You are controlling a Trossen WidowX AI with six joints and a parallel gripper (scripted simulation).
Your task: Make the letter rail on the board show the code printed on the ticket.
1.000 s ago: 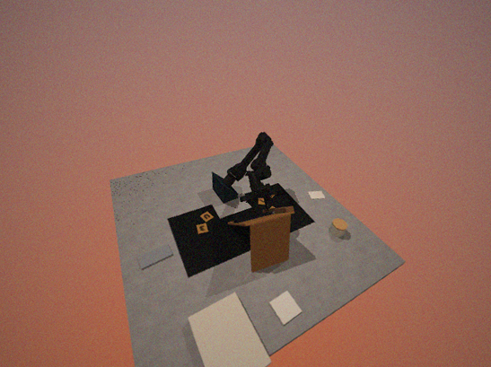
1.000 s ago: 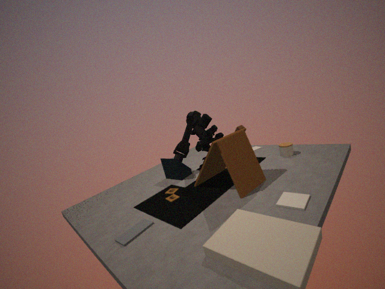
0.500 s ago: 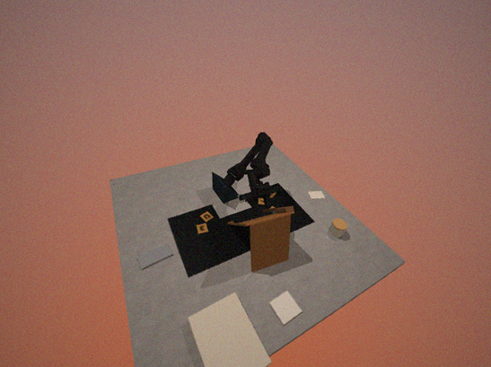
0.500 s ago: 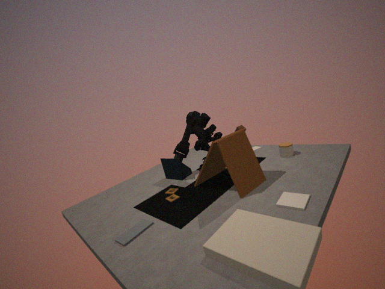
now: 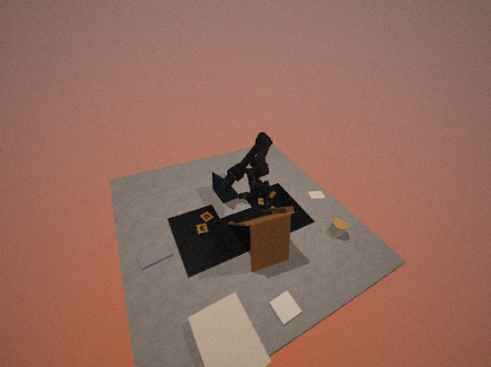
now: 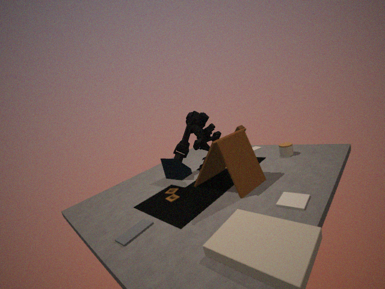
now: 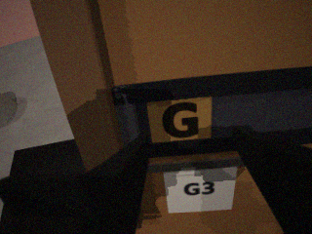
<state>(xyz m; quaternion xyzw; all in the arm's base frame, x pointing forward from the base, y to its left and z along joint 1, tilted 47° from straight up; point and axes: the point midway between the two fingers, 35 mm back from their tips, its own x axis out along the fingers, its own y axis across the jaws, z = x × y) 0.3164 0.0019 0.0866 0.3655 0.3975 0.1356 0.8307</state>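
Right now the white ticket is 90 mm below my gripper tip, 30 mm behind it and 10 mm to the right of it. From my gripper tip the other things lie so: lidded cream jar (420 mm to the left, 180 mm ahead, 140 mm below); white pad (410 mm ahead, 170 mm below, 70 mm to the right); black mat (170 mm below, 130 mm behind, 50 mm to the right).
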